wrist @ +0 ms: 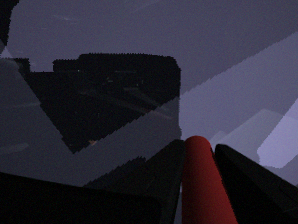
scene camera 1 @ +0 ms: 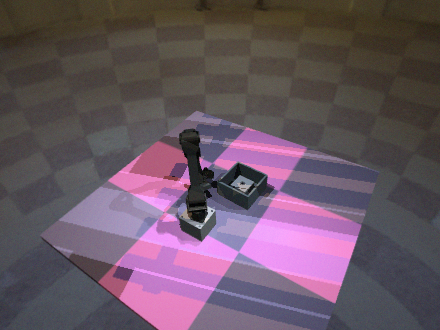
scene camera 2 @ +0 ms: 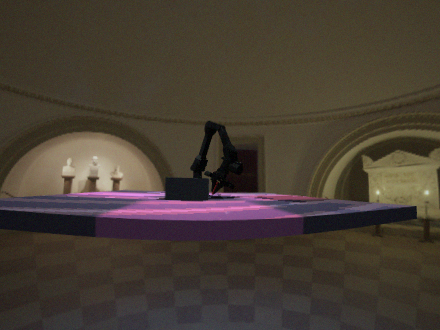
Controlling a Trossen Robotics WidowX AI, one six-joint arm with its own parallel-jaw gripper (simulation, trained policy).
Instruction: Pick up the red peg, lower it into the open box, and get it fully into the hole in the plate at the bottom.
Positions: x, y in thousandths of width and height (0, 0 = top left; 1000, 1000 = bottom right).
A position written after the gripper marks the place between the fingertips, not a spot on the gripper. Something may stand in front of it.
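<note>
The gripper is visible (wrist: 666, 681). A dark box (scene camera 1: 510, 571) is visible as well, and scene camera 2 also shows the dark box (scene camera 2: 447, 574). In the wrist view the dark box is out of frame.
</note>
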